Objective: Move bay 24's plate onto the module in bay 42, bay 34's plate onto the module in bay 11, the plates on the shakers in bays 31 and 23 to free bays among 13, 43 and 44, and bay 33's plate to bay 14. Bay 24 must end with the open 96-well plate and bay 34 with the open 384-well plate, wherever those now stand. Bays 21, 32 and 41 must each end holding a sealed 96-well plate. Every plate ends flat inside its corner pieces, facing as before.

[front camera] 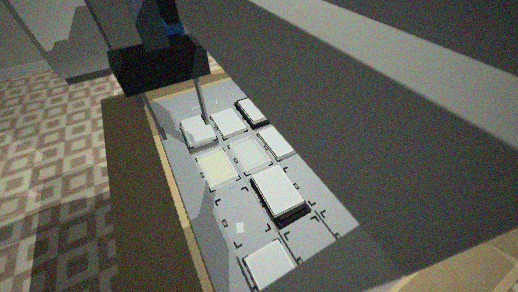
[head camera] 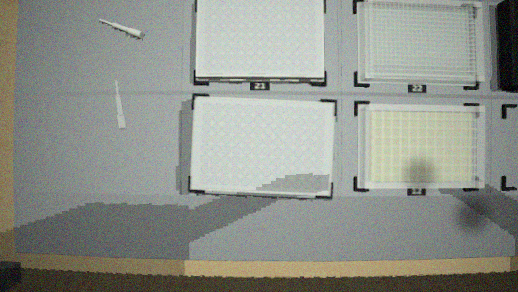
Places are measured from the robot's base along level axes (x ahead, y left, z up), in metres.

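Where they show: gripper, fingertip midpoint: [front camera: 185,127]; robot's base at its link origin: [front camera: 181,127] [head camera: 196,187].
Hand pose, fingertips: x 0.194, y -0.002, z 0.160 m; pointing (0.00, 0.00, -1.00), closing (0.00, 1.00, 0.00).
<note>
Things, the pixels of their centre, and the offset from my fingertips.
- bay 11's white plate at the middle of its body: [head camera: 262,146] [front camera: 197,129] 0.134 m down, 0.127 m back, 0.045 m left
- Bay 21's white plate at the middle of its body: [head camera: 260,38] [front camera: 228,122] 0.153 m down, 0.130 m back, 0.152 m left
- clear plate with a fine grid, body centre: [head camera: 420,41] [front camera: 249,153] 0.153 m down, 0.034 m ahead, 0.152 m left
- yellow gridded plate at the middle of its body: [head camera: 421,146] [front camera: 217,167] 0.153 m down, 0.034 m ahead, 0.045 m left
- small white piece at the middle of its body: [front camera: 240,227] 0.159 m down, 0.226 m ahead, 0.027 m left
My gripper [front camera: 185,130] is open; in the front view its jaws straddle the outline of bay 11's white plate [front camera: 199,130] [head camera: 262,142]. Their height is unclear, and the jaws do not show in the head view. Bay 21's white plate [front camera: 228,122] [head camera: 260,40] lies beside it. A clear plate with a fine grid [front camera: 250,153] [head camera: 417,42] is in bay 22, a yellow gridded plate [front camera: 218,167] [head camera: 420,135] in bay 12. White plates stand on dark shakers in bays 31 [front camera: 251,111] and 23 [front camera: 279,190]. More plates are in bays 32 [front camera: 276,141] and 14 [front camera: 270,262].
Two loose pipette tips [head camera: 122,29] [head camera: 120,107] lie left of bays 21 and 11. A small white piece [front camera: 240,227] shows at bay 13. A large dark structure [front camera: 350,100] hides the deck's far side. The wooden rim [front camera: 182,215] [head camera: 350,266] runs along the front edge.
</note>
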